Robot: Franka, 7 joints.
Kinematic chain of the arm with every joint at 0, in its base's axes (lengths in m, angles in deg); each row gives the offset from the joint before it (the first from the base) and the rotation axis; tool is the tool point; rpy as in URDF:
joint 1: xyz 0 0 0.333 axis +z
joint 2: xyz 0 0 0 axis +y
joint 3: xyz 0 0 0.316 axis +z
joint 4: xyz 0.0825 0 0 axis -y
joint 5: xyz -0.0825 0 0.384 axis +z
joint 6: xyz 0 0 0 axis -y
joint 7: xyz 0.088 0 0 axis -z
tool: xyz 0 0 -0.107 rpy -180 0 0
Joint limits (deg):
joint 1: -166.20..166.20
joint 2: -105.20..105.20
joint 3: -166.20..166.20
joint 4: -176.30..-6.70
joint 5: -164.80..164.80
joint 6: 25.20..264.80
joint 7: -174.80..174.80
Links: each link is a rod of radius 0.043 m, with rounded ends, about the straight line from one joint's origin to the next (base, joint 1, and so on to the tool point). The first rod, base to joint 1, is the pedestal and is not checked.
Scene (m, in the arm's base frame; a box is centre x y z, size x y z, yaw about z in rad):
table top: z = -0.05
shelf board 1: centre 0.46 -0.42 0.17 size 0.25 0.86 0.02 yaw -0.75
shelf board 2: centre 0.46 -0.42 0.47 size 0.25 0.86 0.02 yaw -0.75
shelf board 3: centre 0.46 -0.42 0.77 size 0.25 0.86 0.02 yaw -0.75
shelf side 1: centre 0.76 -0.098 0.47 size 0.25 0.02 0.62 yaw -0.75
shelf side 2: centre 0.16 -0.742 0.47 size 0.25 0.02 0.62 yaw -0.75
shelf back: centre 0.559 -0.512 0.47 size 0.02 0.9 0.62 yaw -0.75
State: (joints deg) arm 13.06 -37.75 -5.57 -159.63 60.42 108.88 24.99
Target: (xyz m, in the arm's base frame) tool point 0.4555 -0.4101 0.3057
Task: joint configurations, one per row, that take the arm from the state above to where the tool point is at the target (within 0.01 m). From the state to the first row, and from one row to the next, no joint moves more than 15 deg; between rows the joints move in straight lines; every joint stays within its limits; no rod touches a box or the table.
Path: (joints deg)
1: 7.39 -42.93 -16.75 -158.87 57.03 114.47 11.81
2: 1.72 -48.11 -27.93 -158.11 53.63 120.06 -1.37
3: -3.95 -53.29 -39.10 -157.36 50.24 125.65 -14.55
4: -9.62 -58.47 -50.28 -156.60 46.85 131.23 -27.73
5: -15.28 -63.65 -61.46 -155.84 43.45 136.82 -40.91
6: -20.95 -68.83 -72.64 -155.08 40.06 142.41 -54.09
7: -26.62 -74.01 -83.81 -154.33 36.67 148.00 -67.27
8: -13.49 -74.07 -85.79 -148.71 40.09 146.68 -54.09
9: -0.36 -74.14 -87.78 -143.09 43.51 145.36 -40.91
10: 12.77 -74.20 -89.76 -137.47 46.94 144.04 -27.73
11: 25.90 -74.27 -91.74 -131.85 50.36 142.72 -14.55
12: 39.03 -74.33 -93.72 -126.23 53.79 141.40 -1.37
13: 52.16 -74.40 -95.70 -120.61 57.21 140.08 11.81
14: 65.29 -74.46 -97.68 -114.99 60.64 138.76 24.99

